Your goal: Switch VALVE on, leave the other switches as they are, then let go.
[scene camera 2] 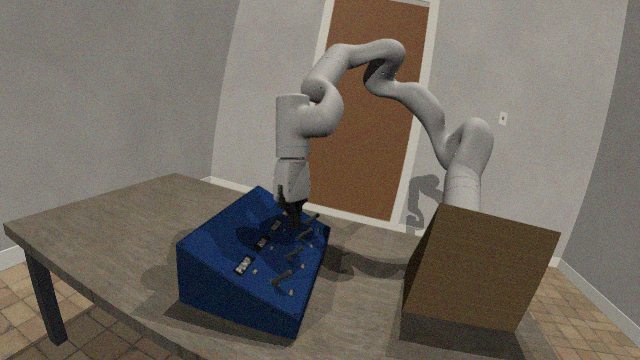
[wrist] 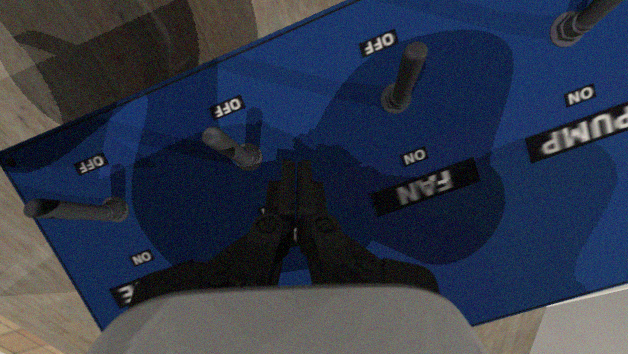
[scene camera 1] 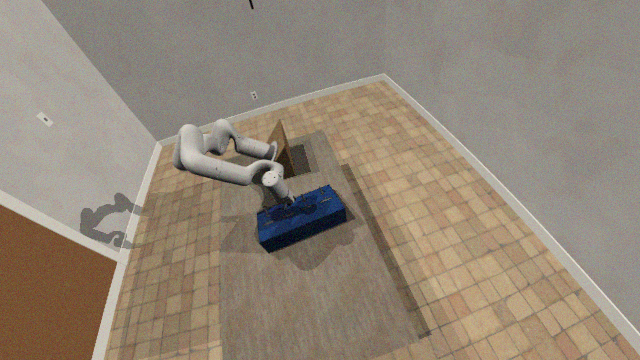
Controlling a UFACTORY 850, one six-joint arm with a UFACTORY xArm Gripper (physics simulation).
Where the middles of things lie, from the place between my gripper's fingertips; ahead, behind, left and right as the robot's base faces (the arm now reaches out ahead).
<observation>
My gripper is now 50 mm short of the blue switch panel (scene camera 2: 226, 267), 30 mm to the right of it and 50 mm above it. Round my hand: lever (wrist: 36, 208) (20 mm behind, 160 mm to the right, 20 mm below).
</observation>
